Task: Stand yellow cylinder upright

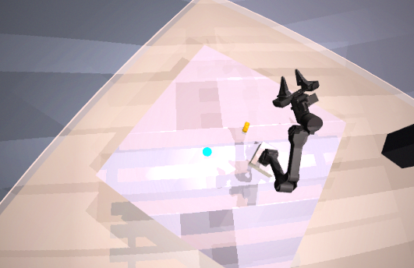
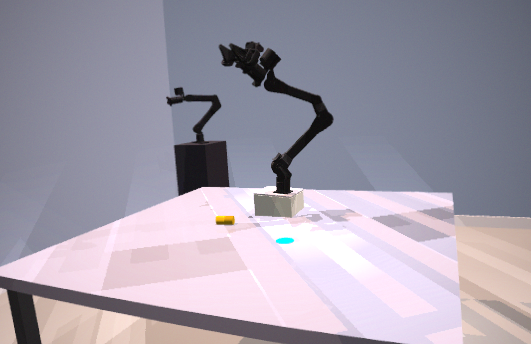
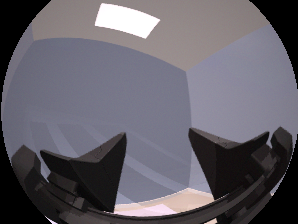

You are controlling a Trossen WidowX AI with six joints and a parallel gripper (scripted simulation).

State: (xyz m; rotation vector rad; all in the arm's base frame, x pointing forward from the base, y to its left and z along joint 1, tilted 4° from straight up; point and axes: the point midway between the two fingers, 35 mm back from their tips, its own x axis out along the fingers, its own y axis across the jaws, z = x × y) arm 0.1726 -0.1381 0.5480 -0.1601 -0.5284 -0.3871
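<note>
The yellow cylinder is 650 mm below my gripper tip, 30 mm to the right of it and 30 mm ahead of it. The rest, counted from my gripper tip: cyan circle 670 mm below, 270 mm to the left, 140 mm ahead.
</note>
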